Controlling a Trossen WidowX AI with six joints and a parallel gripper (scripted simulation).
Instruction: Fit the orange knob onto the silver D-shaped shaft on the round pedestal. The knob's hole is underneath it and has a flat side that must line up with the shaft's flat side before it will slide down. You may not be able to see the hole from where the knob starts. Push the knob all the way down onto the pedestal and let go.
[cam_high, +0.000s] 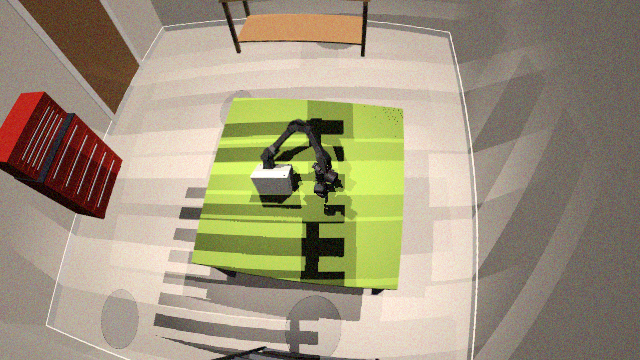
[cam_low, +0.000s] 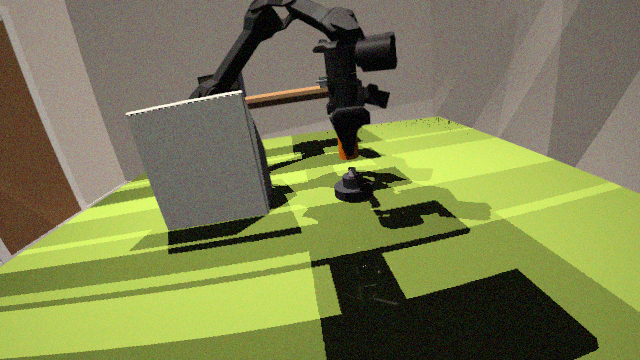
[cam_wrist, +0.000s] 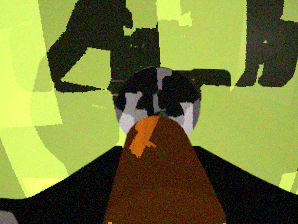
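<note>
Right now the orange knob is 3 cm above my gripper tip. Also, from my gripper tip: round dark pedestal 6 cm below.
</note>
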